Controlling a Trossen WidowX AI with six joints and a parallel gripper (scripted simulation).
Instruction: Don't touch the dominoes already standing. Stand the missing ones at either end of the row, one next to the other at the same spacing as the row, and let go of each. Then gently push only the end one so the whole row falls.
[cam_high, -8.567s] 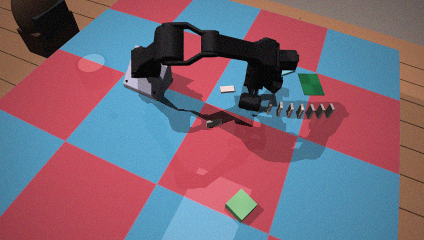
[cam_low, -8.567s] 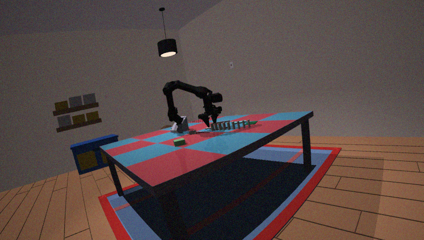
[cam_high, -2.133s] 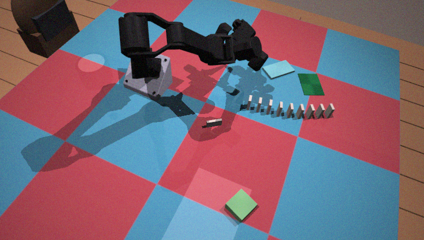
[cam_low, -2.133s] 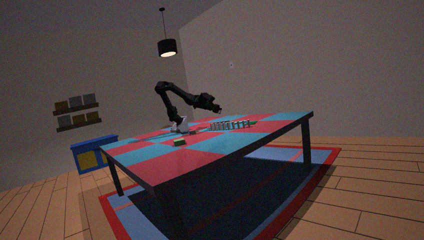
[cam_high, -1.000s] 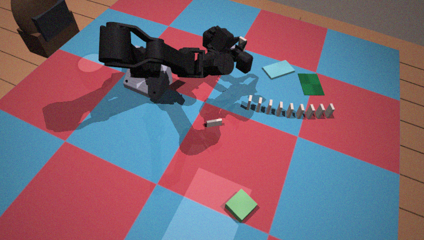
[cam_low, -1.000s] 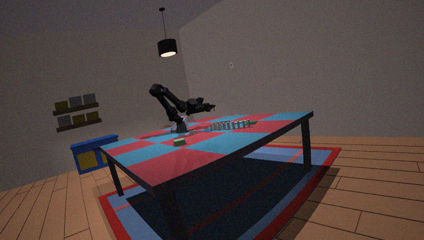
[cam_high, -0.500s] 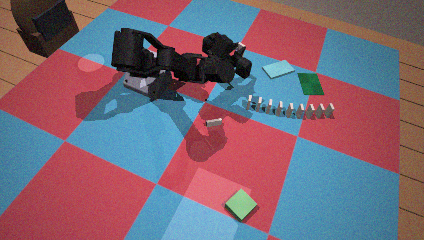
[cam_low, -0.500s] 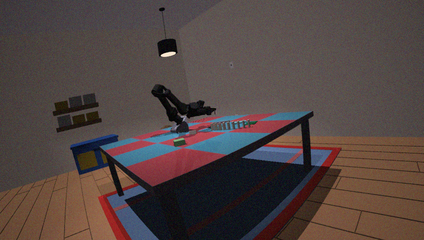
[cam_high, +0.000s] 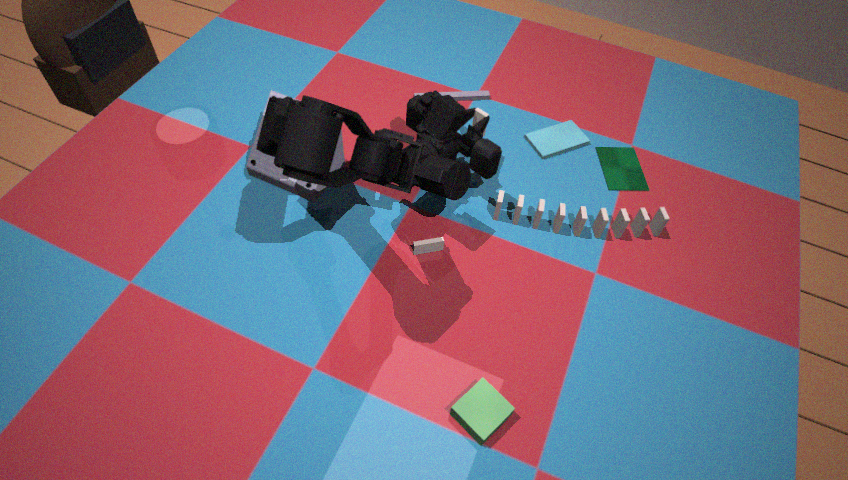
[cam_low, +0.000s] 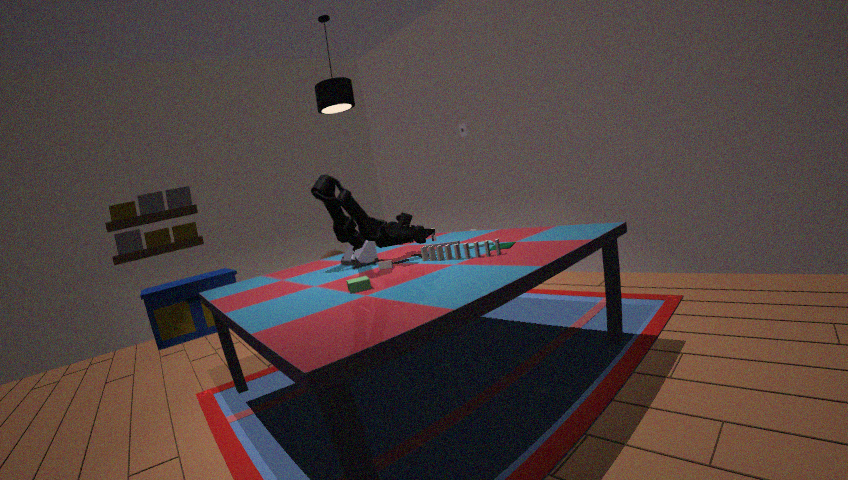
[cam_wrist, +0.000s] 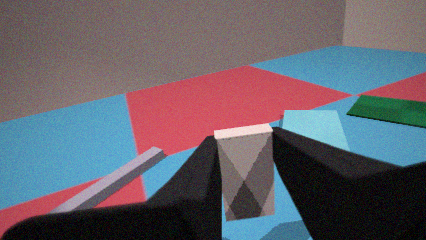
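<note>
The grey bar lies 8 cm behind my gripper tip, 13 cm to the left of it and 8 cm below it. The rest, counted from my gripper tip: dark green flat tile (27 cm ahead, 4 cm to the left, 8 cm below); then light blue flat tile (14 cm ahead, 7 cm to the left, 8 cm below); then light green block (11 cm ahead, 49 cm to the right, 7 cm below).
</note>
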